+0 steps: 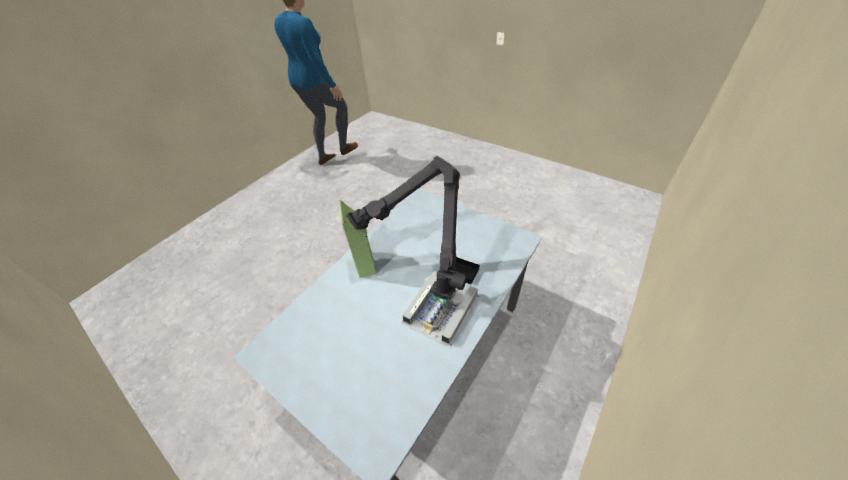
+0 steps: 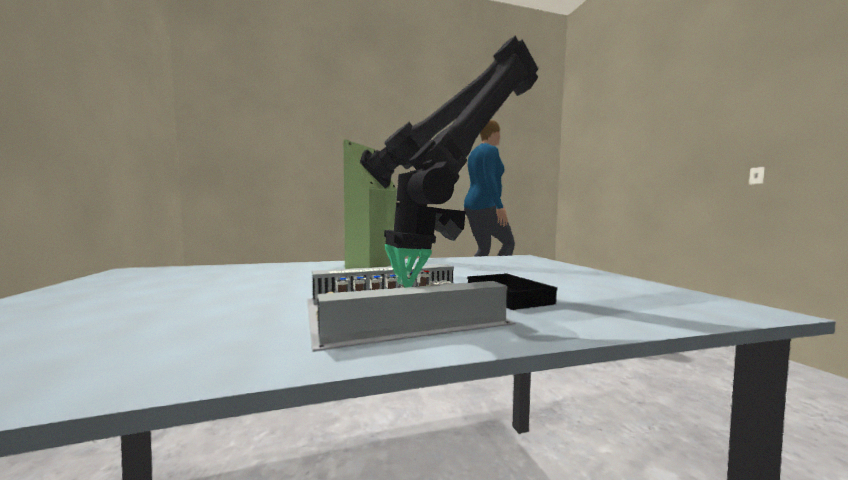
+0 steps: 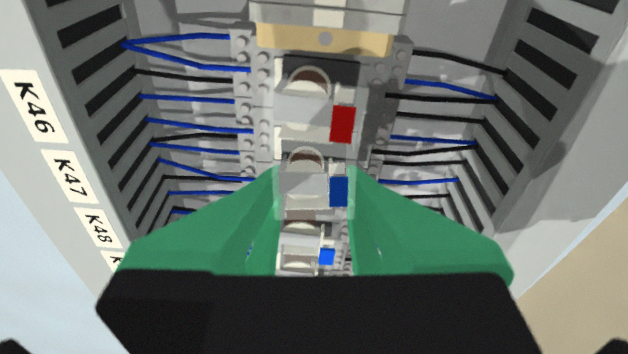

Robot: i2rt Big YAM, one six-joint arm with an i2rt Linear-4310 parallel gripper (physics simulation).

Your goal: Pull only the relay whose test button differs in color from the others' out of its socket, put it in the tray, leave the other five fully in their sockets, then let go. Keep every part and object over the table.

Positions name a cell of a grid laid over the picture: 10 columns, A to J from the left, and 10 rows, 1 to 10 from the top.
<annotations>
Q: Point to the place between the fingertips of my gripper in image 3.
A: F6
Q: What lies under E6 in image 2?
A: My gripper.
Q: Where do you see a blue-button relay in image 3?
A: E6
</annotations>
